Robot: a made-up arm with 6 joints.
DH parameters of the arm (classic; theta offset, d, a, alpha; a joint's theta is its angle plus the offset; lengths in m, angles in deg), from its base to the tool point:
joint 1: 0 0.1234 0 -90
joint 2: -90 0 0.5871 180
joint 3: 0 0 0 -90
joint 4: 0 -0.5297 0 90
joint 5: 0 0.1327 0 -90
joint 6: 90 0 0 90
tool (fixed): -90 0 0 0
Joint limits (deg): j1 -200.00..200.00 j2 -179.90..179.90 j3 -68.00..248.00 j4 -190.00..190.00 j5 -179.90..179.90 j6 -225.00..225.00
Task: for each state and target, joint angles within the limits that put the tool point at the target. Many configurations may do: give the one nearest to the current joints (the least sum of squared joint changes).
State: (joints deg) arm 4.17 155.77 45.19 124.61 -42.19 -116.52
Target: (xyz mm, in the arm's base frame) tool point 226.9 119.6 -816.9
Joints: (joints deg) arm 7.62 136.60 18.46 131.80 -42.19 -116.52
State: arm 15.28 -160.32 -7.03 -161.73 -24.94 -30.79
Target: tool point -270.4 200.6 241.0
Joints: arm -15.66 -133.36 -49.46 -154.88 -24.94 -30.79
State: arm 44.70 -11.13 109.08 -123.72 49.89 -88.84
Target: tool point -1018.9 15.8 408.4
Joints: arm 4.23 -54.71 141.41 -133.20 49.89 -88.84
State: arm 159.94 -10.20 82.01 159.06 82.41 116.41
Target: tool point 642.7 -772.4 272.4
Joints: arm 136.32 -57.00 134.47 149.85 82.41 116.41
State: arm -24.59 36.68 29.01 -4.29 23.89 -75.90
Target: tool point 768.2 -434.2 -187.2
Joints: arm -20.87 77.54 23.39 -5.90 23.89 -75.90
